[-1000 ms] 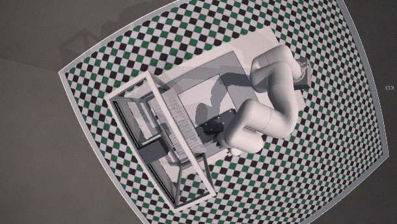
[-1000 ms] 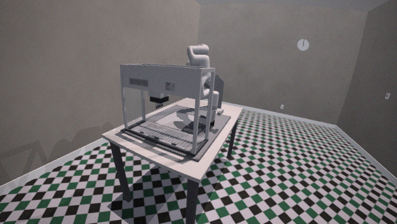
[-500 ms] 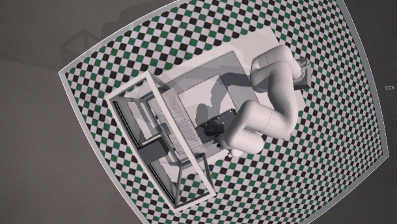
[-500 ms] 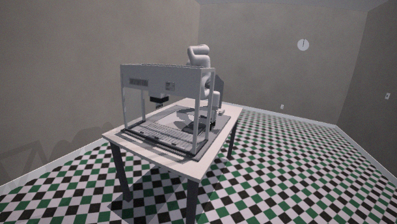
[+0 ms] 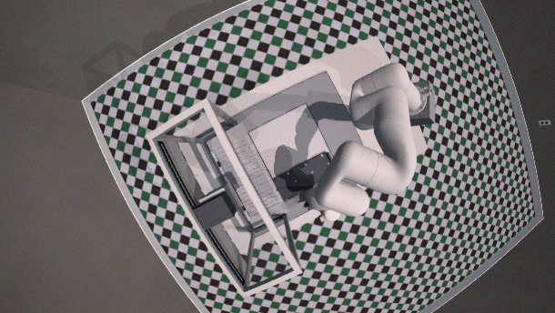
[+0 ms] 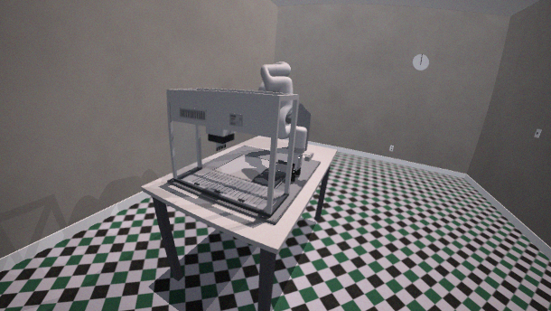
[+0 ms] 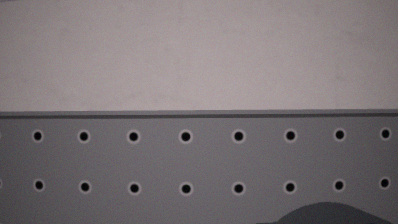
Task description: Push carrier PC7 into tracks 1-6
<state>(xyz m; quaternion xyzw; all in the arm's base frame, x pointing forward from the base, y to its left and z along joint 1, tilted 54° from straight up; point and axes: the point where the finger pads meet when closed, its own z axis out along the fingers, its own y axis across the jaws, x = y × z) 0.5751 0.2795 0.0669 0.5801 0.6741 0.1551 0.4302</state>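
The carrier PC7 lies 12 cm to the right of my hand.
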